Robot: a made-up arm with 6 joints.
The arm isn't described. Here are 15 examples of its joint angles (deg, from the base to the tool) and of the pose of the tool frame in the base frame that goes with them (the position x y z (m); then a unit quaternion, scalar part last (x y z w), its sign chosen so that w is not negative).
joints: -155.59 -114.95 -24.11 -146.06 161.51 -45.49
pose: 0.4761 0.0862 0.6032 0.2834 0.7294 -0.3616 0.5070
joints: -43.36 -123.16 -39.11 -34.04 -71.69 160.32
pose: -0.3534 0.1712 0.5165 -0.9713 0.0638 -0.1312 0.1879
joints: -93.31 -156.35 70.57 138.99 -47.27 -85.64
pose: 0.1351 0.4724 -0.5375 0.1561 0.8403 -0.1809 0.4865
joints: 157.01 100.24 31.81 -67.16 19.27 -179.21
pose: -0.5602 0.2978 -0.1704 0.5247 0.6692 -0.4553 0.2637
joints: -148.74 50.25 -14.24 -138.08 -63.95 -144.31
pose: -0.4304 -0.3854 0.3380 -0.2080 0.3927 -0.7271 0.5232
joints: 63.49 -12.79 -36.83 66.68 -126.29 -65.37
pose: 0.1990 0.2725 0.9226 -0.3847 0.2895 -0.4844 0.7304
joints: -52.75 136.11 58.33 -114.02 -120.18 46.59
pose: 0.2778 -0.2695 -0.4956 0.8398 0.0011 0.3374 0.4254
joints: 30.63 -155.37 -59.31 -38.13 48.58 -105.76
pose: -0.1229 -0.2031 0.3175 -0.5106 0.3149 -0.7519 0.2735
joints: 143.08 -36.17 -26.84 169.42 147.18 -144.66
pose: -0.1543 -0.0594 0.9852 0.8425 -0.1855 -0.4455 0.2393
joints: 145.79 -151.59 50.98 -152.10 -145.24 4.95
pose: 0.5299 -0.5126 -0.2339 0.1716 0.9655 -0.1910 0.0437
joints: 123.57 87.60 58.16 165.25 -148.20 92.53
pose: -0.6722 0.7635 0.2386 -0.7876 0.0241 -0.5551 0.2665
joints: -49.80 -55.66 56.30 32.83 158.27 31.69
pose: -0.5653 0.4833 1.1300 0.3454 0.5911 -0.2345 0.6902
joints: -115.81 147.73 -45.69 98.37 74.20 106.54
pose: 0.0848 0.1278 -0.1347 -0.0595 -0.0944 -0.1096 0.9877
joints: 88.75 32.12 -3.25 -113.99 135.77 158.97
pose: -0.0447 0.6113 0.5428 -0.7581 0.3015 -0.3141 0.4855
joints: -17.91 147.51 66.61 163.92 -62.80 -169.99
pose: 0.4527 -0.0023 -0.5398 -0.0154 0.1712 -0.2696 0.9475
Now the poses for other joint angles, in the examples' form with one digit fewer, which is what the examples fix.
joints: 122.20 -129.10 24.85 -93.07 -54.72 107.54
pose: 0.423 -0.687 0.352 0.543 -0.832 0.100 0.063
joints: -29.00 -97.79 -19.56 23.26 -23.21 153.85
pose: -0.550 0.155 0.775 0.835 -0.267 0.479 0.049
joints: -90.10 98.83 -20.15 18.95 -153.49 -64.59
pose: -0.136 -0.413 -0.105 -0.027 -0.752 -0.080 0.653
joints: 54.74 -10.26 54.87 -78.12 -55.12 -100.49
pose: 0.145 0.154 1.342 0.533 0.700 0.473 0.040
